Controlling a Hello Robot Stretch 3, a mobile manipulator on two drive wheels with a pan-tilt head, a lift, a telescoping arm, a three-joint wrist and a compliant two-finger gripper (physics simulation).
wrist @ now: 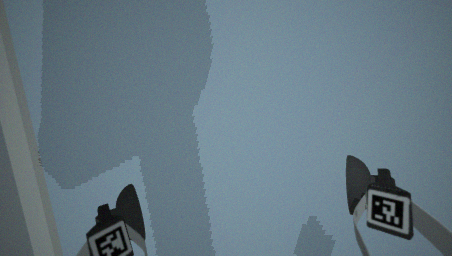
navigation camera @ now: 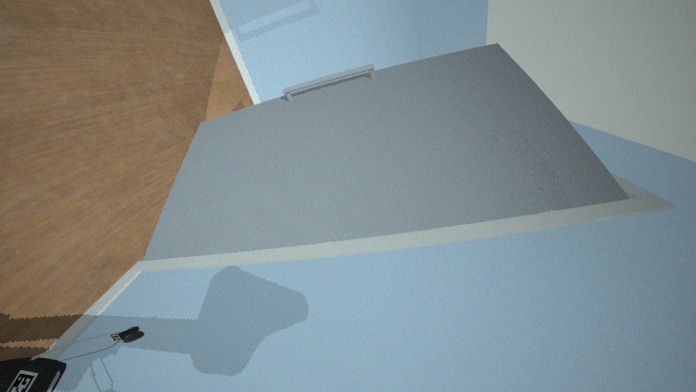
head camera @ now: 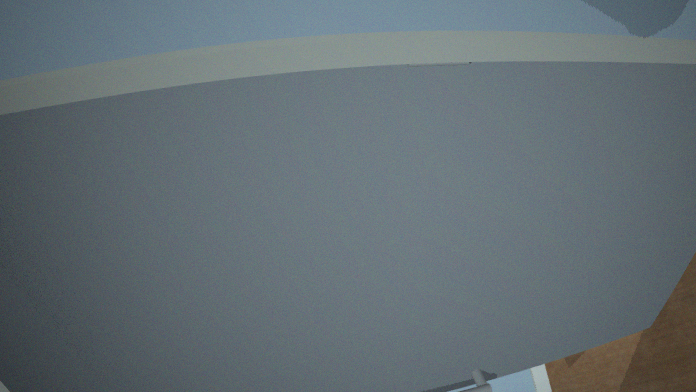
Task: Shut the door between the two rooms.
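Note:
The grey door stands open at an angle. Its hinge side meets the cream door frame. The door's bar handle shows at its far free edge. At the left of the wrist view, a strip of grey shows past the frame. My gripper is open, its fingertips wide apart in front of the blue wall beside the frame. One finger shows at the lower left of the navigation view, apart from the door. The other finger is out of that view.
The blue wall runs beside the frame and bears the robot's shadow. The wooden floor lies below. Another blue wall shows beyond the door, with a cream surface next to it.

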